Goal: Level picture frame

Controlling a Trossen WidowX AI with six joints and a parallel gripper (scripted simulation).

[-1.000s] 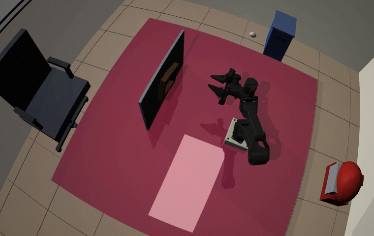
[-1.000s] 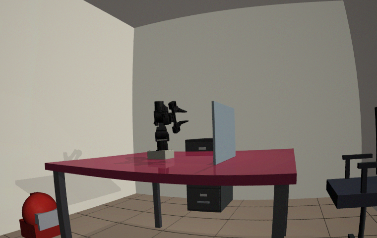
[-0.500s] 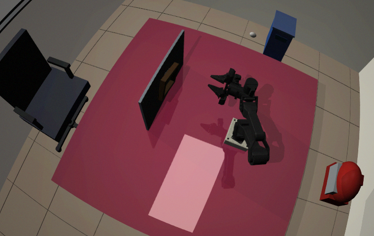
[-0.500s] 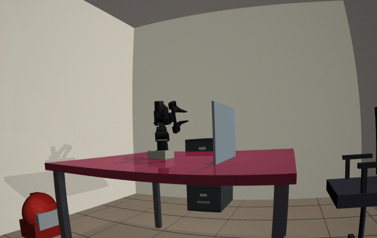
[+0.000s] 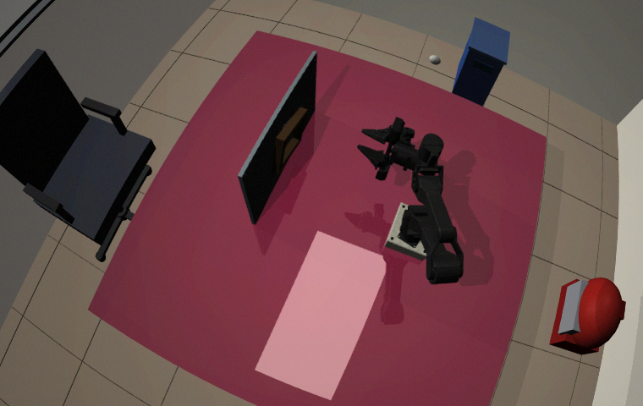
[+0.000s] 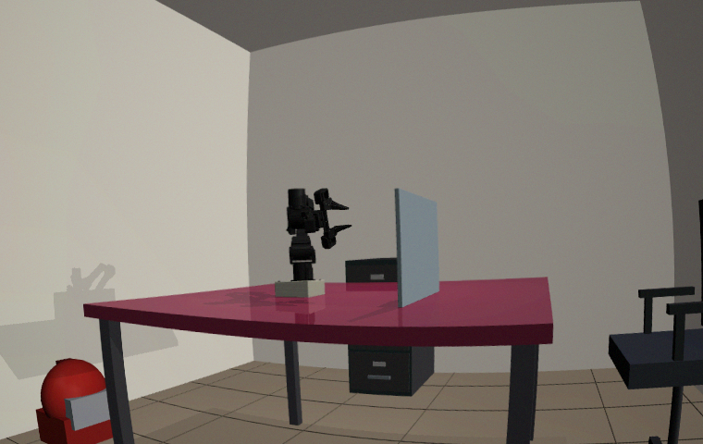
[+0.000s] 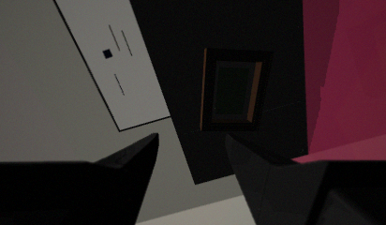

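Right now my gripper tip is 190 mm short of the brown wooden picture frame, 90 mm above it and 70 mm to the right of it. The rest, counted from my gripper tip: wall panel (210 mm ahead, 100 mm below, 60 mm to the left).
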